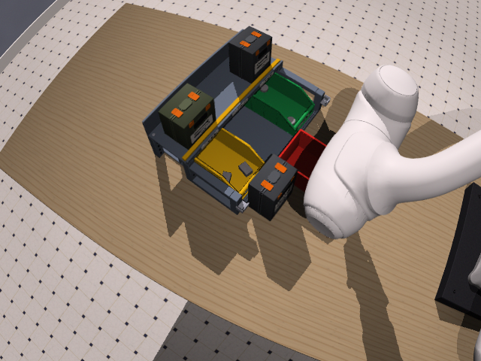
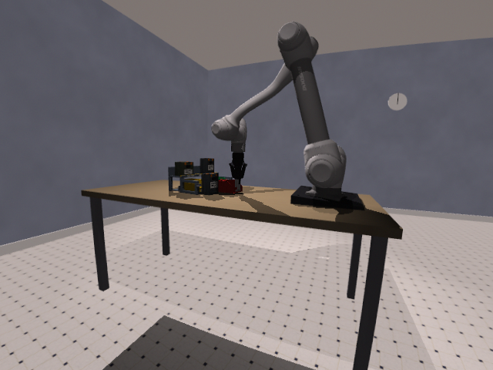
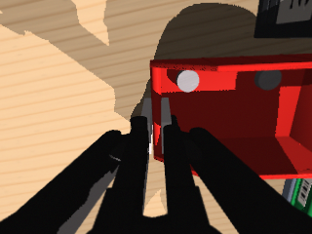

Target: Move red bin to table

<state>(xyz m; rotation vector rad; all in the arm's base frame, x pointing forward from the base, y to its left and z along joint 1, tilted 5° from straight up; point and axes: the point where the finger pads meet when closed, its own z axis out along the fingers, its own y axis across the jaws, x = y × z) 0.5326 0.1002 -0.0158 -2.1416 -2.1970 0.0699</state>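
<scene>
My hand is 80 mm short of the red open bin and 20 mm above it. Also, from my hand: green bin (270 mm ahead, 110 mm to the right, 20 mm below); then yellow bin (270 mm ahead, 120 mm to the left, 20 mm below).
</scene>
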